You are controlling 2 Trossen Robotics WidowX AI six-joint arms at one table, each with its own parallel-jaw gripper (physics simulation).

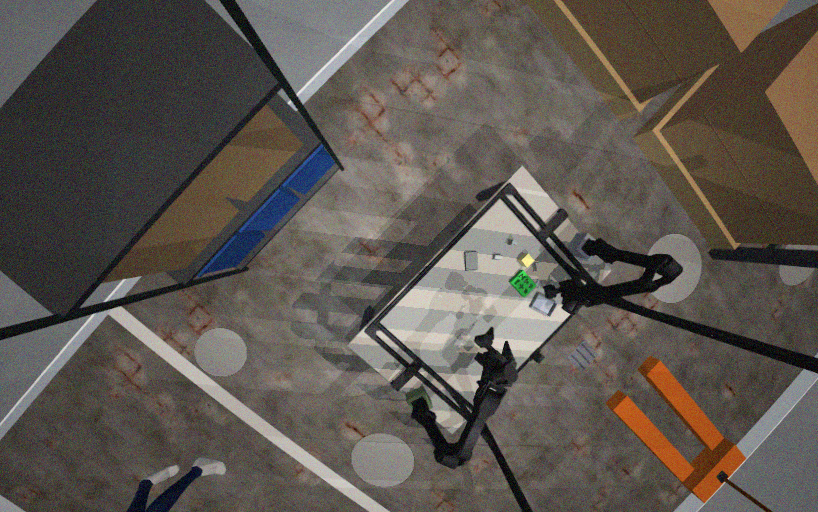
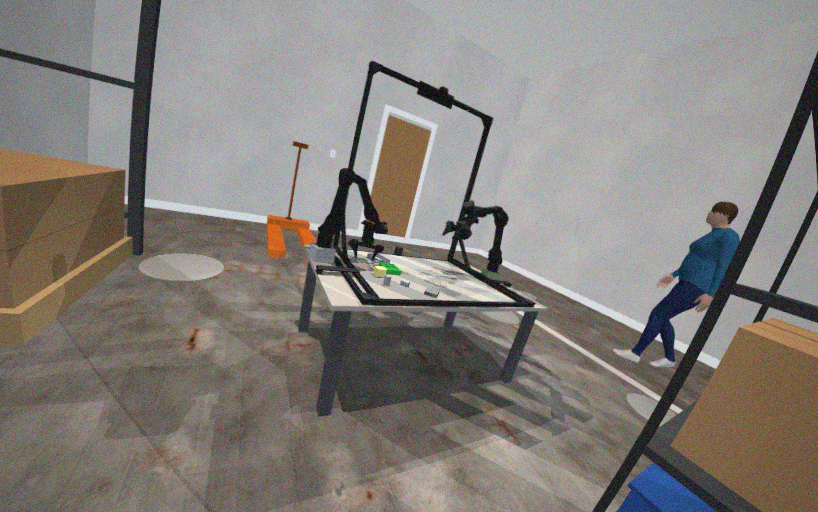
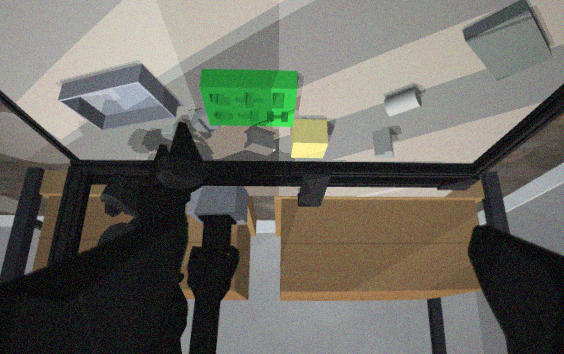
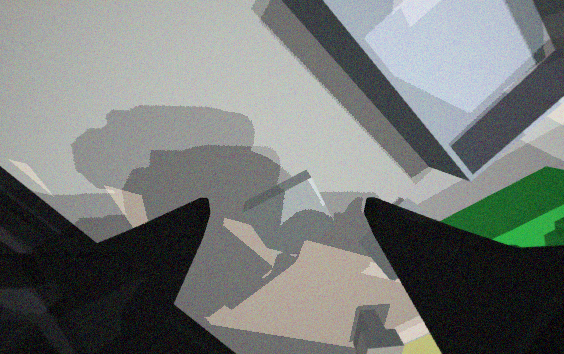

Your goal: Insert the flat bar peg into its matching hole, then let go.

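The green block (image 1: 523,282) (image 2: 390,268) (image 3: 249,86) with several shaped holes lies on the table (image 1: 427,325) near the right arm. A small pale grey flat piece (image 4: 302,201), which looks like the flat bar peg, lies on the table between the wide-open fingers of my right gripper (image 4: 288,204) (image 1: 553,291) (image 2: 366,247) (image 3: 172,138). The fingers are low over it and apart from it. My left gripper (image 1: 494,339) (image 2: 454,229) is open and empty, raised over the table's near side, far from the block.
A yellow cube (image 1: 527,260) (image 3: 309,140) (image 2: 380,271) sits beside the green block. A grey tray (image 1: 542,304) (image 3: 129,95) (image 4: 414,53) lies close to the right gripper. Other grey pegs (image 1: 471,260) (image 3: 403,101) (image 3: 384,141) are scattered about. A black frame (image 1: 437,254) rims the table.
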